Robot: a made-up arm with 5 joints. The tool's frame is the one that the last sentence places.
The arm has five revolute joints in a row. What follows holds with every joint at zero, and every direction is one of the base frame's. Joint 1 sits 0.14 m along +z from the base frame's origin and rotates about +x. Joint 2 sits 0.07 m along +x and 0.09 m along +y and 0.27 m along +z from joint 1 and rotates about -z. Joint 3 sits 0.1 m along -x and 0.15 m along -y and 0.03 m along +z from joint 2 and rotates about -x. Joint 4 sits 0.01 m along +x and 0.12 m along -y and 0.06 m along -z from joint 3 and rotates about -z. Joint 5 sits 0.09 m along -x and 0.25 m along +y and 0.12 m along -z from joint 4 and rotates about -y. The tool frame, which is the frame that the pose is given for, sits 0.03 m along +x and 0.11 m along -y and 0.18 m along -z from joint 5; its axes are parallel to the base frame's.
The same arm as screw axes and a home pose.
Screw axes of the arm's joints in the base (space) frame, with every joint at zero. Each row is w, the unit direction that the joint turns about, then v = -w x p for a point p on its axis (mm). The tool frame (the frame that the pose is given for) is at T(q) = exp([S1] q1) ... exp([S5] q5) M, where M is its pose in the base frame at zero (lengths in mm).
S1 = (1, 0, 0, 0.0, 140.0, 0.0)
S2 = (0, 0, -1, -90.0, 70.0, 0.0)
S3 = (-1, 0, 0, 0.0, -440.0, -60.0)
S4 = (0, 0, -1, 180.0, -20.0, 0.0)
S5 = (0, -1, 0, 260.0, 0.0, 110.0)
M: xyz -80.0 -40.0 80.0 (mm) quaternion w x y z 1 0 0 0

